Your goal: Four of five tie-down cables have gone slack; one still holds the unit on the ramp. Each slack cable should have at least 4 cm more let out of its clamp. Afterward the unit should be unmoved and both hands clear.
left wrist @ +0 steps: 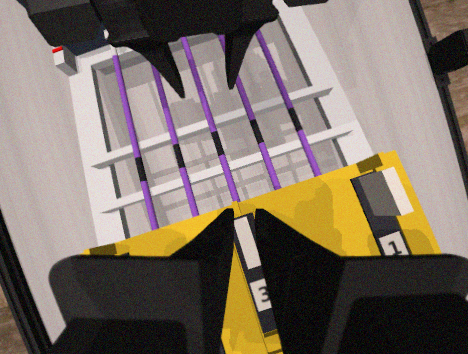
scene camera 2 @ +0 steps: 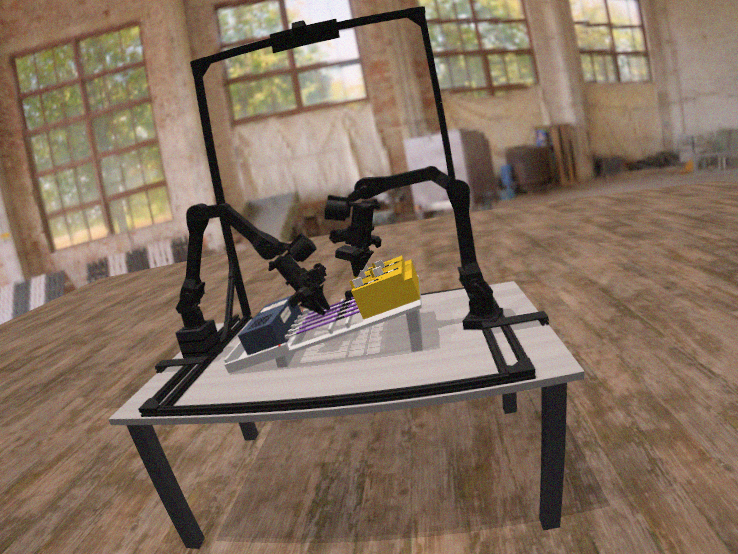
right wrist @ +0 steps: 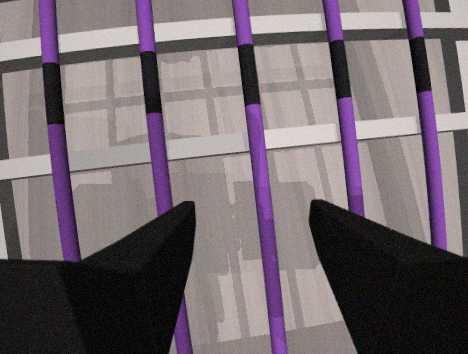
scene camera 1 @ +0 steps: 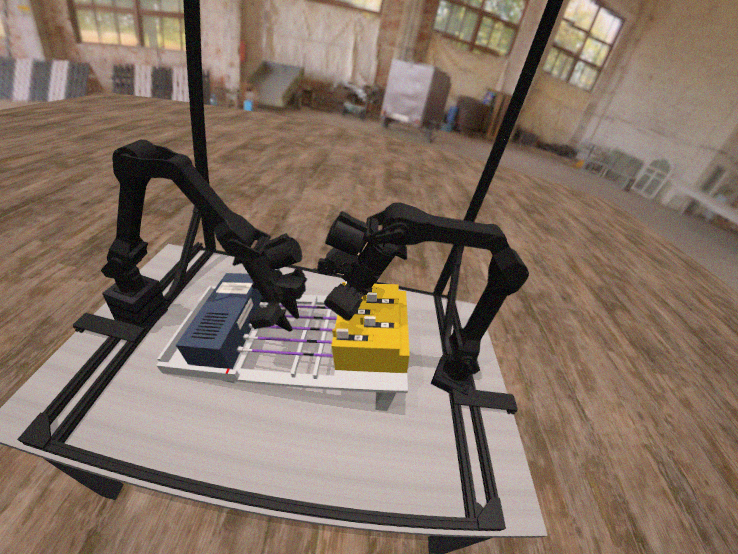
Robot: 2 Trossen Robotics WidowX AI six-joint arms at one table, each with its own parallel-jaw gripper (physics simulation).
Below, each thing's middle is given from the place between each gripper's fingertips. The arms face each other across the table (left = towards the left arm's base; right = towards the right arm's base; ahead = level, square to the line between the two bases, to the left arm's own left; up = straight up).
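Labels:
Clamp (left wrist: 381,195): my left hand 3 cm to the right of it, 8 cm past it.
Clamp from my right hand: 14 cm to the left, 8 cm behind, 10 cm above.

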